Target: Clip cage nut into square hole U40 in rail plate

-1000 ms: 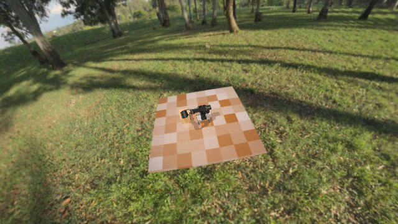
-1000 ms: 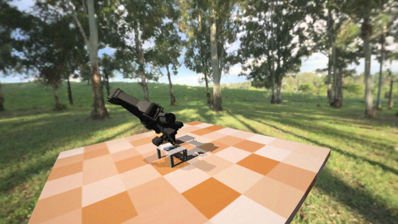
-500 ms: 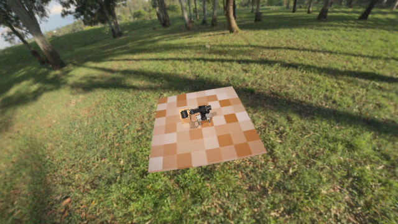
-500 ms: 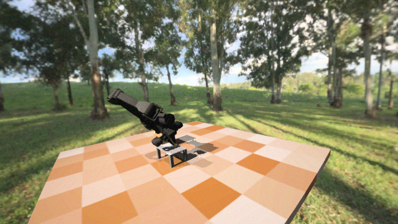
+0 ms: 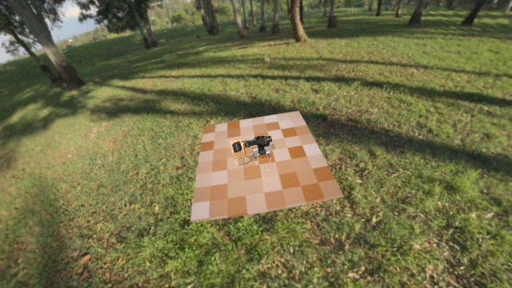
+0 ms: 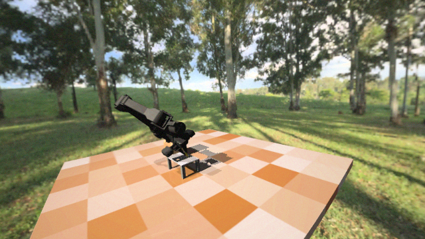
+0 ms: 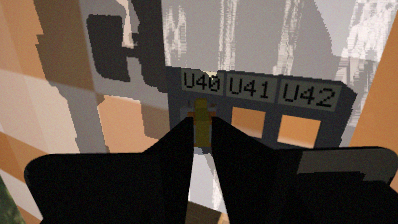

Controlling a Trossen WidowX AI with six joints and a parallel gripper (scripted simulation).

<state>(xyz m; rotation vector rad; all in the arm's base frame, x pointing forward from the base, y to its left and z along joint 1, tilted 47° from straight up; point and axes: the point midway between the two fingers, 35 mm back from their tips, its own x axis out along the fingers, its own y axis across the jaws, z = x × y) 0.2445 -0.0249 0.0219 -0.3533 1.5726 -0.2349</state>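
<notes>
The cage nut lies 1 cm below my gripper tip.
</notes>
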